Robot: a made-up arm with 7 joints. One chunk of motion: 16 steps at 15 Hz.
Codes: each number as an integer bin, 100 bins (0 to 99) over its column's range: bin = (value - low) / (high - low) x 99, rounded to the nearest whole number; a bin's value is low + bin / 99 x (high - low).
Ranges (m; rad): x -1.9..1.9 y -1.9..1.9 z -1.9..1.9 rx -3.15..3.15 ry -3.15..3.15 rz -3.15..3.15
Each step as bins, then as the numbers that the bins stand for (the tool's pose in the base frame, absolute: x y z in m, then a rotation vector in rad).
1 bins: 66 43 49 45 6 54
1 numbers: 0.6333 -0.2495 -0.0192 -0.2864 -2.7682 0.2864
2 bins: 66 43 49 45 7 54
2 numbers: 0.6333 -0.2495 -0.0192 -0.2864 -2.7045 0.2864
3 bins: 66 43 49 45 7 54
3 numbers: 0.6333 -0.2495 -0.0192 -0.2864 -2.7045 0.2864
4 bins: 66 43 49 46 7 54
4 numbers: 0.6333 -0.2495 -0.0192 -0.2227 -2.7045 0.2864
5 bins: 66 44 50 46 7 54
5 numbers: 0.6333 -0.2111 0.0192 -0.2227 -2.7045 0.2864
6 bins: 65 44 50 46 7 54
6 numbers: 0.5949 -0.2111 0.0192 -0.2227 -2.7045 0.2864
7 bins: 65 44 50 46 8 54
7 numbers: 0.5949 -0.2111 0.0192 -0.2227 -2.6409 0.2864
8 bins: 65 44 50 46 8 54
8 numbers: 0.5949 -0.2111 0.0192 -0.2227 -2.6409 0.2864
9 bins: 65 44 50 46 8 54
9 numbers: 0.5949 -0.2111 0.0192 -0.2227 -2.6409 0.2864
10 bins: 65 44 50 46 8 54
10 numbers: 0.5949 -0.2111 0.0192 -0.2227 -2.6409 0.2864
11 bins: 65 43 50 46 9 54
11 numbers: 0.5949 -0.2495 0.0192 -0.2227 -2.5773 0.2864
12 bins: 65 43 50 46 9 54
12 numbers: 0.5949 -0.2495 0.0192 -0.2227 -2.5773 0.2864
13 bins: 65 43 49 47 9 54
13 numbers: 0.5949 -0.2495 -0.0192 -0.1591 -2.5773 0.2864
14 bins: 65 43 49 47 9 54
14 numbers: 0.5949 -0.2495 -0.0192 -0.1591 -2.5773 0.2864
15 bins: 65 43 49 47 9 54
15 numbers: 0.5949 -0.2495 -0.0192 -0.1591 -2.5773 0.2864
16 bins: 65 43 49 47 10 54
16 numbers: 0.5949 -0.2495 -0.0192 -0.1591 -2.5136 0.2864
